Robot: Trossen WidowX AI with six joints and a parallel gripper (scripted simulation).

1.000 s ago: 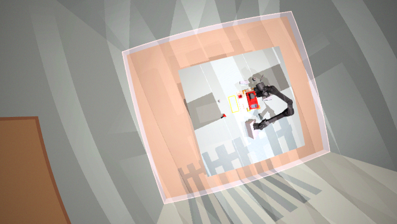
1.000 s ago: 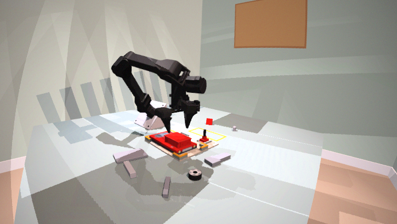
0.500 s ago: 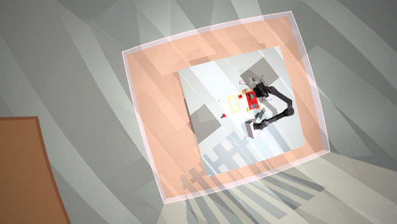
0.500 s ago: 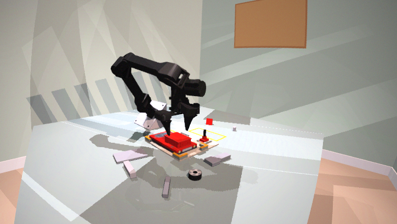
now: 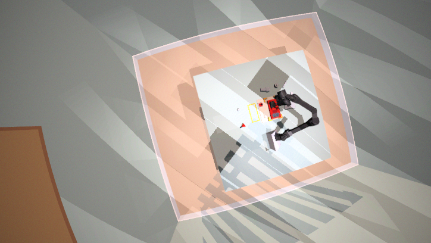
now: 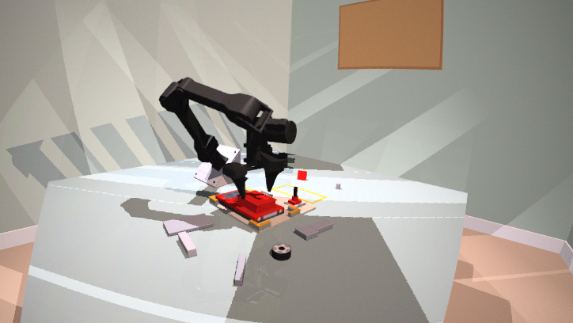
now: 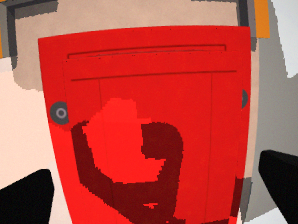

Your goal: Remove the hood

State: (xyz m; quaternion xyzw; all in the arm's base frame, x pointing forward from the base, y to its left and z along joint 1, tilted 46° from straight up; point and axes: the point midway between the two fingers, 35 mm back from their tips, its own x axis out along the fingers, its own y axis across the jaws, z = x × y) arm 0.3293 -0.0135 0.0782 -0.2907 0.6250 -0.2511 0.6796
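Right now the red hood is 1 cm below my gripper tip.
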